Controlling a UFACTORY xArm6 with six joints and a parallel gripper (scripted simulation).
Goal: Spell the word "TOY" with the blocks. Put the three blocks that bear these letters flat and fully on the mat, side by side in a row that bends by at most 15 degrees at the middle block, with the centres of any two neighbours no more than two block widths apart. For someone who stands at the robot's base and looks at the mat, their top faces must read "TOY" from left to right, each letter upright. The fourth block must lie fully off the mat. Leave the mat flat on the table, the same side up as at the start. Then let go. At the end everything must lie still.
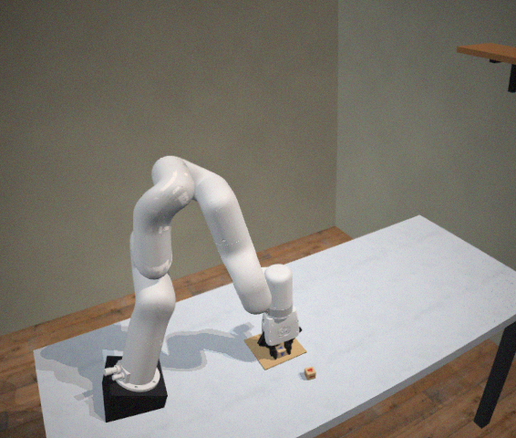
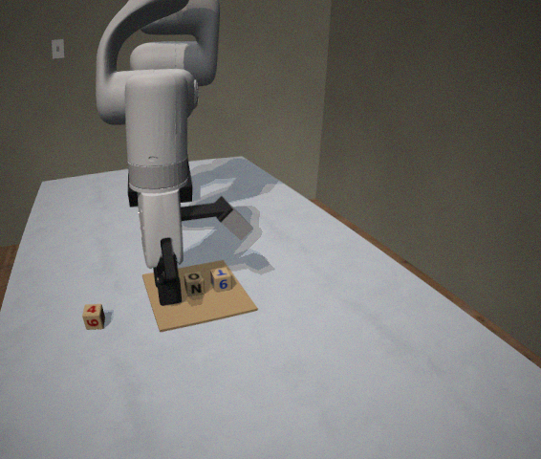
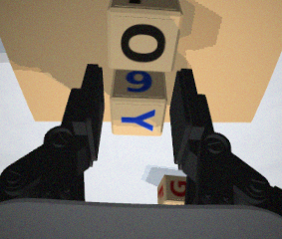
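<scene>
My hand is 10 mm above the Y block. Round my hand: tan mat: 40 mm to the left, 20 mm below, 10 mm ahead.
</scene>
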